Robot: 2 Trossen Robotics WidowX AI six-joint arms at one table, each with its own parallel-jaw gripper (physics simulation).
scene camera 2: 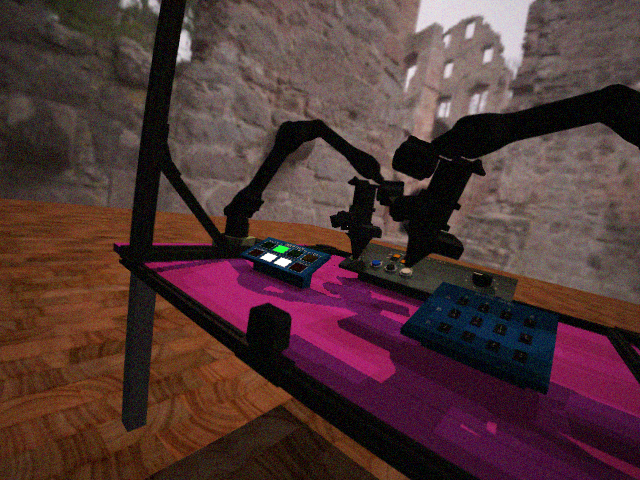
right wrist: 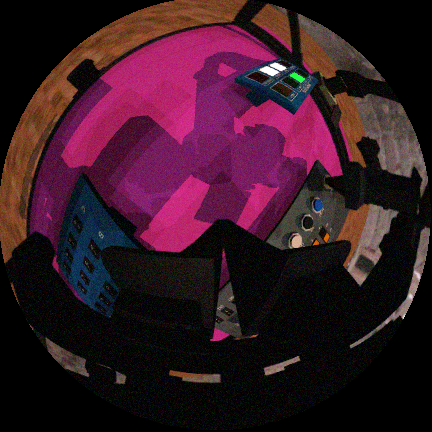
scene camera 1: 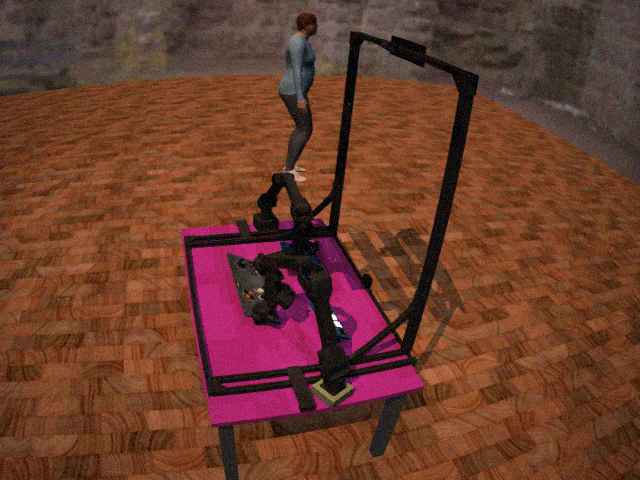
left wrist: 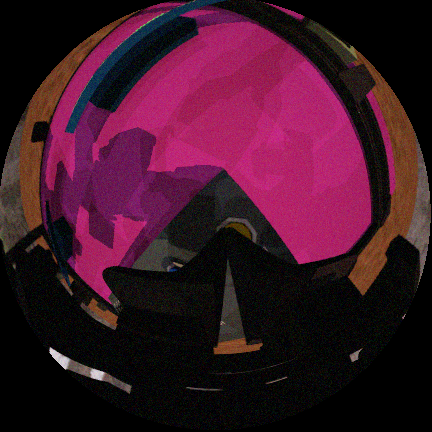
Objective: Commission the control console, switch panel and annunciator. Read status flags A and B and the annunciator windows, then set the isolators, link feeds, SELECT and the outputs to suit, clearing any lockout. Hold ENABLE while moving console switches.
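Places are measured from the left arm's base along level axes (x left, y back, z up), in centimetres.
Where they show: left gripper, fingertip midpoint: [scene camera 2: 354,259] [right wrist: 324,180] [scene camera 1: 270,315] [left wrist: 225,232]; right gripper, fingertip midpoint: [scene camera 2: 407,266] [right wrist: 221,224] [scene camera 1: 295,270] [left wrist: 50,251]; left arm's base, origin of the base link: [scene camera 2: 235,235] [right wrist: 328,86] [scene camera 1: 333,386]; right arm's base, origin of the base link: [scene camera 1: 266,216] [left wrist: 77,296].
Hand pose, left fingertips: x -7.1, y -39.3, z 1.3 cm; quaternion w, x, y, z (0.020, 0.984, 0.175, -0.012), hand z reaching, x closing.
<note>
Each offset is from my left fingertips to the top centre of the thing. "pt": to the spot under its first point. Level surfaces: height alone.
The grey control console {pt dx -5.1, dy -19.8, dz +1.8 cm} [scene camera 1: 248,281] [scene camera 2: 439,276] has orange status flags {dx +2.1, dy -11.1, dz +3.4 cm} [scene camera 2: 396,256] [right wrist: 326,237], a blue button {dx -2.4, dy -5.8, dz +1.4 cm} [scene camera 2: 376,263] [right wrist: 317,205], a white button {dx -6.2, dy -13.2, dz +1.4 cm} [scene camera 2: 405,272] [right wrist: 296,241] and a black knob {dx -9.6, dy -30.0, dz +4.5 cm} [scene camera 2: 482,279]. The annunciator {dx -14.3, dy +15.2, dz +2.5 cm} [scene camera 2: 305,279] shows one green and two white lit windows. The blue switch panel {dz -0.1 cm} [scene camera 2: 423,322] [right wrist: 92,215] lies at the right in scene camera 2. My left gripper [scene camera 2: 356,255] [left wrist: 225,232] is shut and empty, its tips over a ringed yellow button {dx +0.8, dy +0.0, dz +1.0 cm} [left wrist: 240,230]; contact is hidden. My right gripper [scene camera 2: 408,262] [right wrist: 221,224] is shut and empty, above the area between console and switch panel.
A black overhead frame [scene camera 1: 444,206] [scene camera 2: 149,129] stands along one side of the magenta table {dz -5.3 cm} [scene camera 1: 222,351]. A black block {pt dx -47.3, dy +7.1, dz -1.0 cm} [scene camera 1: 366,280] [scene camera 2: 268,328] sits on the table-edge rail. The two arms are close together over the console. A person [scene camera 1: 298,67] stands beyond the table.
</note>
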